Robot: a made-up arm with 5 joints.
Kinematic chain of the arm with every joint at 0, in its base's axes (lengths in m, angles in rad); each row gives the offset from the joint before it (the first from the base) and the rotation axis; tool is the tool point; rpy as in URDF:
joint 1: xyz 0.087 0 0.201 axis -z
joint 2: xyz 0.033 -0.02 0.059 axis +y
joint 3: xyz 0.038 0 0.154 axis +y
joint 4: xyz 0.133 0 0.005 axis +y
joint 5: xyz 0.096 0.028 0 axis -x
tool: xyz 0 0 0 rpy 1.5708 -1.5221 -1.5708
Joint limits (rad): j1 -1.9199..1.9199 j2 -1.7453..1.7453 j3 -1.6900..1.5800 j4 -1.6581..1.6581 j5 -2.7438..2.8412
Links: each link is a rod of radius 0.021 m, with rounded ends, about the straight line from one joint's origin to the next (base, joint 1, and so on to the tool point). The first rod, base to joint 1, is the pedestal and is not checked.
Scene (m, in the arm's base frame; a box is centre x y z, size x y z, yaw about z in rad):
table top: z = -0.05
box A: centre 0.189 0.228 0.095 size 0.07 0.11 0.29 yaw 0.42
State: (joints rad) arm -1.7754 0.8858 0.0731 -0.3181 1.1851
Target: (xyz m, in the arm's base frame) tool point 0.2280 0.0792 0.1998
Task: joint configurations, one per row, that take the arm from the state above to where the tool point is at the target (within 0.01 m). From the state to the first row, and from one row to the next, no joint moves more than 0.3 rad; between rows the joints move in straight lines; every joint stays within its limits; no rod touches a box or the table.
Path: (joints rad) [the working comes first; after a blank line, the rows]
Joints at the target: -0.4623 0.0746 1.0203 0.3318 1.1851
Straight joint move there: touches box A.

1: -1.5879 0.6210 0.0270 -0.1727 1.0663
2: -1.4003 0.3563 -0.0192 -0.0274 0.9475
3: -1.2128 0.0915 -0.0653 0.1180 0.8287
4: -1.0253 -0.1733 -0.1114 0.2634 0.7098
5: -0.8845 -0.1113 0.1715 0.2805 0.8287
6: -0.7438 -0.0493 0.4545 0.2976 0.9475
7: -0.6030 0.0126 0.7374 0.3147 1.0663
8: -0.4623 0.0746 1.0203 0.3318 1.1851

